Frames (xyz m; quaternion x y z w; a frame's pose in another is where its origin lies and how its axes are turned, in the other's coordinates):
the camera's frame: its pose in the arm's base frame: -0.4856 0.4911 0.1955 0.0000 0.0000 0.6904 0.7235
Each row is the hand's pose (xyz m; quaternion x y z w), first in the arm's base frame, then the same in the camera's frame.
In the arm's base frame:
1: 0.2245 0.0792 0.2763 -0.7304 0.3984 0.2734 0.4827
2: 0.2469 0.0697 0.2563 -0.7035 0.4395 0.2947 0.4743
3: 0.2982 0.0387 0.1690 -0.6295 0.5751 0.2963 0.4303
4: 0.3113 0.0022 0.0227 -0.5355 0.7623 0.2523 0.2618
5: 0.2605 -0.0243 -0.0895 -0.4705 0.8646 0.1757 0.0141
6: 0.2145 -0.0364 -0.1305 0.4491 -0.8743 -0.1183 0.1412
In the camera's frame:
1: -0.3782 -0.7286 0.0808 -0.2534 0.7925 -0.1354 0.5380
2: -0.3867 -0.7514 0.0608 -0.2056 0.8037 -0.1142 0.5466
3: -0.4152 -0.8041 -0.0265 -0.0584 0.8507 -0.0827 0.5159
4: -0.4511 -0.8189 -0.1728 0.1388 0.9212 0.0018 0.3636
5: -0.4799 -0.7694 -0.2850 0.2565 0.9503 0.1174 0.1315
6: -0.4942 -0.7240 -0.3260 -0.2787 -0.9426 -0.1831 0.0205

